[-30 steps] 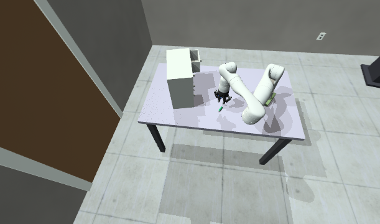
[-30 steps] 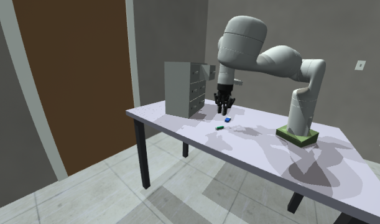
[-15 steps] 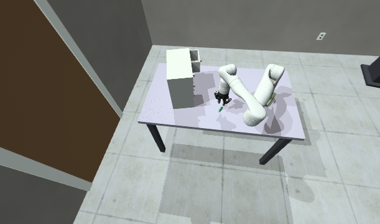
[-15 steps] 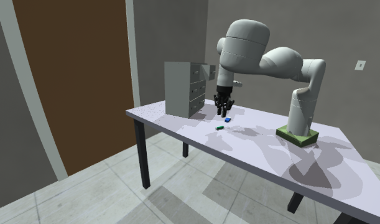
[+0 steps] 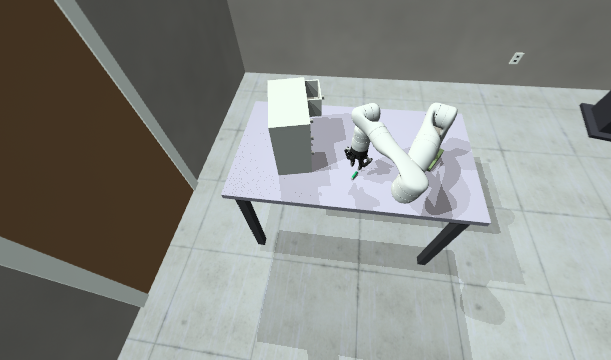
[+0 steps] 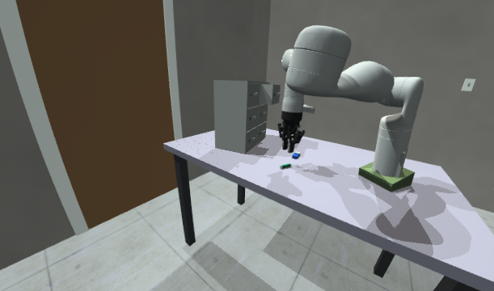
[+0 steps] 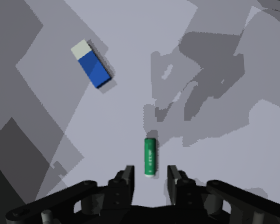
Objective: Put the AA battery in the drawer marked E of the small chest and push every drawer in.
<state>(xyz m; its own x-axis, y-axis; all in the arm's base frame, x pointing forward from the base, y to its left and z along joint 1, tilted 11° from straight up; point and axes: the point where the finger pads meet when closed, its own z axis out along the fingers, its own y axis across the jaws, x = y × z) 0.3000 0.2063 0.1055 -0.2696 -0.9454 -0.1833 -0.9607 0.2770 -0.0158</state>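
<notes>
The green AA battery is 9 cm below my hand. From my hand the other things lie so: blue block 15 cm to the right, 9 cm below, 4 cm ahead; drawer 31 cm ahead, 16 cm to the right, 16 cm above.
</notes>
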